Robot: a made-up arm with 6 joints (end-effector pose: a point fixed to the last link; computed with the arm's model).
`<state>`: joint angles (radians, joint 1 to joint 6).
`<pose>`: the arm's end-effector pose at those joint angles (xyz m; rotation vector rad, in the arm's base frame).
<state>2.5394 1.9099 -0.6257 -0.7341 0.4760 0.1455</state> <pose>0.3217 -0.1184 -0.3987 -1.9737 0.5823 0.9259</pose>
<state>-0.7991 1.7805 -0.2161 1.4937 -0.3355 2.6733</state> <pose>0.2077 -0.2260 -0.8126 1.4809 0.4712 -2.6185</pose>
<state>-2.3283 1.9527 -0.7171 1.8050 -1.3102 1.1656</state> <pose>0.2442 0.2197 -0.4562 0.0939 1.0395 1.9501</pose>
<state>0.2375 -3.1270 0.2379 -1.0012 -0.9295 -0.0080</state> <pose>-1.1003 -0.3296 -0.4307 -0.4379 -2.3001 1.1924</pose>
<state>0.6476 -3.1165 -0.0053 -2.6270 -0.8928 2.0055</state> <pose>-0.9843 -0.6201 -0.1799 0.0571 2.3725 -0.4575</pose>
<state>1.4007 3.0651 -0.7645 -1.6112 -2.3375 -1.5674</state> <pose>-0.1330 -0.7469 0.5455 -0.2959 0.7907 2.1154</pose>
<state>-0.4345 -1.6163 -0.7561 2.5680 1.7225 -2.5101</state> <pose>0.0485 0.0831 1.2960 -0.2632 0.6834 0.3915</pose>
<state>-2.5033 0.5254 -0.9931 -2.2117 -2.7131 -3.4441</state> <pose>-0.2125 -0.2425 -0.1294 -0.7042 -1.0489 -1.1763</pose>
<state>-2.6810 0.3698 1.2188 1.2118 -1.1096 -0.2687</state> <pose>-0.8469 -0.3755 1.9935 0.0148 -0.5637 2.5201</pose>
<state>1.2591 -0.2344 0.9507 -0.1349 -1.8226 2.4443</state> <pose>0.1946 0.2358 2.1463 -2.2278 -1.4613 1.3446</pose>
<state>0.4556 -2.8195 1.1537 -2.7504 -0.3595 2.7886</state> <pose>-0.9637 -0.3548 -1.0516 -0.3289 1.9679 0.3981</pose>
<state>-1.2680 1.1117 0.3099 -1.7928 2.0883 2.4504</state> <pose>0.4221 -1.2669 -0.1732 -0.0136 -2.1332 1.8644</pose>
